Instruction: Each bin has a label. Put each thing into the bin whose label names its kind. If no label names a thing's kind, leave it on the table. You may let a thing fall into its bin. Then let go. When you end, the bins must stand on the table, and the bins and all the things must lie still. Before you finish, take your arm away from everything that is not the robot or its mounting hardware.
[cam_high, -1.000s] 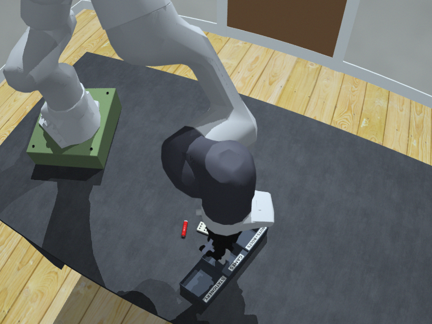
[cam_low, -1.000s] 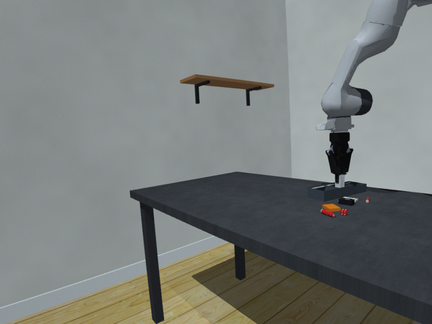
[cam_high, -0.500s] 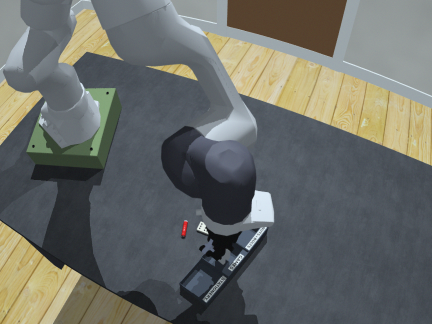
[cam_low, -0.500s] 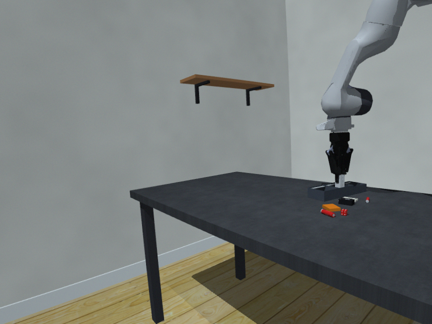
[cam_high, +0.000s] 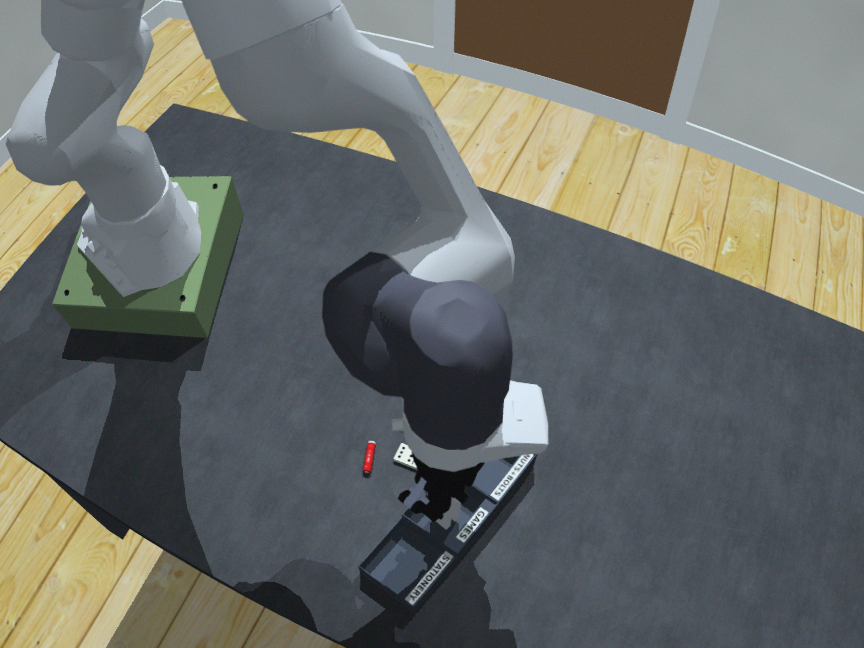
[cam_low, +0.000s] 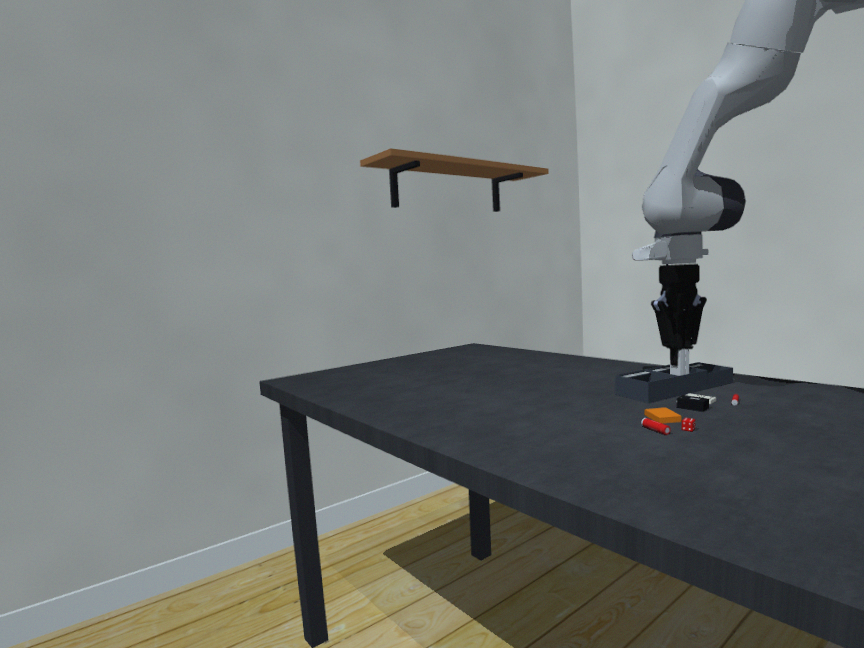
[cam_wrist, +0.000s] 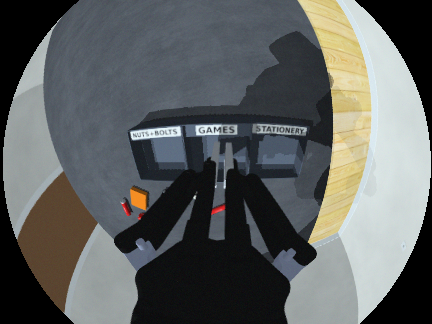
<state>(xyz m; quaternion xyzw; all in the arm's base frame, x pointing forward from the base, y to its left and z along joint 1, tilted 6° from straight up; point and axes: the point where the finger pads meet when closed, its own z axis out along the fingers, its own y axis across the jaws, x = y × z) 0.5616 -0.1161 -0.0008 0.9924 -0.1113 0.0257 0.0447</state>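
Right now the bin tray is 1 cm to the left of my hand and 3 cm below it. Also, from my hand: black 9V battery (8 cm behind, 11 cm to the left, 4 cm below); then orange block (9 cm behind, 20 cm to the left, 4 cm below); then white domino (7 cm behind, 6 cm to the left, 4 cm below).
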